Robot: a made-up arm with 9 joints. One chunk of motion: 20 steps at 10 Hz.
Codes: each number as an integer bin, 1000 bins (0 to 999) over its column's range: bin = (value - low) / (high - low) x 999, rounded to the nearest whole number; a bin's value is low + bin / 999 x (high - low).
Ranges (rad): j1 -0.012..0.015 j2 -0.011..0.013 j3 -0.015..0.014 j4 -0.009..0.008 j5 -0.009..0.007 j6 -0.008..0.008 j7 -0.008..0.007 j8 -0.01..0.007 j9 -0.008..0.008
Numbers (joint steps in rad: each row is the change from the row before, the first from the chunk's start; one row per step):
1: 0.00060 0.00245 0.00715 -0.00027 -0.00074 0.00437 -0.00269 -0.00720 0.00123
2: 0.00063 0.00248 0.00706 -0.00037 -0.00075 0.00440 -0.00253 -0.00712 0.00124
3: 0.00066 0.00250 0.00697 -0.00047 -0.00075 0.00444 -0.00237 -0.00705 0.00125
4: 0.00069 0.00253 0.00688 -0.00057 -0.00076 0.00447 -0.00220 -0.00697 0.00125
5: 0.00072 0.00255 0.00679 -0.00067 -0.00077 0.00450 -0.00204 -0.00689 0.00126
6: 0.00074 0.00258 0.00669 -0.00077 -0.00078 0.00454 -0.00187 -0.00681 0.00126
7: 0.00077 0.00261 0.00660 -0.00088 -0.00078 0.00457 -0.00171 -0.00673 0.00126
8: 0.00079 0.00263 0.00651 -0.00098 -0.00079 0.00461 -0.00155 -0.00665 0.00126
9: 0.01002 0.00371 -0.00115 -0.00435 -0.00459 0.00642 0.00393 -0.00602 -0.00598
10: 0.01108 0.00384 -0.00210 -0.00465 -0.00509 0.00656 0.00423 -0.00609 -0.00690
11: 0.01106 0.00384 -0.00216 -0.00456 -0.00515 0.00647 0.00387 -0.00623 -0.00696
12: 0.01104 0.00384 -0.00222 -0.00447 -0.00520 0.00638 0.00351 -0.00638 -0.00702
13: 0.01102 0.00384 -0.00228 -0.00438 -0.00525 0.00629 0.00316 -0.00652 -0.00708
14: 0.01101 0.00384 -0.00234 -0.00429 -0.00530 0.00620 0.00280 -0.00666 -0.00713
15: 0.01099 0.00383 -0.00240 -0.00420 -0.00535 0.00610 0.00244 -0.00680 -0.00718
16: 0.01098 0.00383 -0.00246 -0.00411 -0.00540 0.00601 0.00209 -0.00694 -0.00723
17: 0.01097 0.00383 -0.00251 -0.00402 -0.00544 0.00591 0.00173 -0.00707 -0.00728
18: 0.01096 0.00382 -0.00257 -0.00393 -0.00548 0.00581 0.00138 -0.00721 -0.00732
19: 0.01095 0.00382 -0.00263 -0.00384 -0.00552 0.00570 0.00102 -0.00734 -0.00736
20: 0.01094 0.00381 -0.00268 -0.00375 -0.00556 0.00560 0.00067 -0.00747 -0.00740
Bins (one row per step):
1: 466 560 763 513 516 772 354 165 576
2: 467 561 760 507 515 774 364 169 577
3: 468 562 757 501 515 777 375 173 578
4: 470 563 754 495 514 779 386 178 578
5: 471 564 751 490 514 780 397 183 578
6: 471 565 747 484 513 783 408 187 578
7: 472 567 744 477 513 785 419 192 578
8: 473 567 741 471 513 787 430 197 578
9: 815 612 477 273 275 900 795 234 126
10: 854 618 444 256 244 909 815 230 69
11: 853 618 442 261 240 903 791 222 65
12: 852 618 440 266 237 898 767 213 61
13: 852 618 438 271 234 892 743 205 57
14: 851 618 436 277 231 887 719 196 54
15: 851 617 434 282 228 880 695 188 51
16: 850 617 432 287 225 875 672 180 48
17: 850 617 430 293 222 869 648 172 45
18: 850 617 428 298 220 862 625 164 42
19: 849 617 426 303 217 855 601 156 40
20: 849 616 424 309 215 849 577 149 37

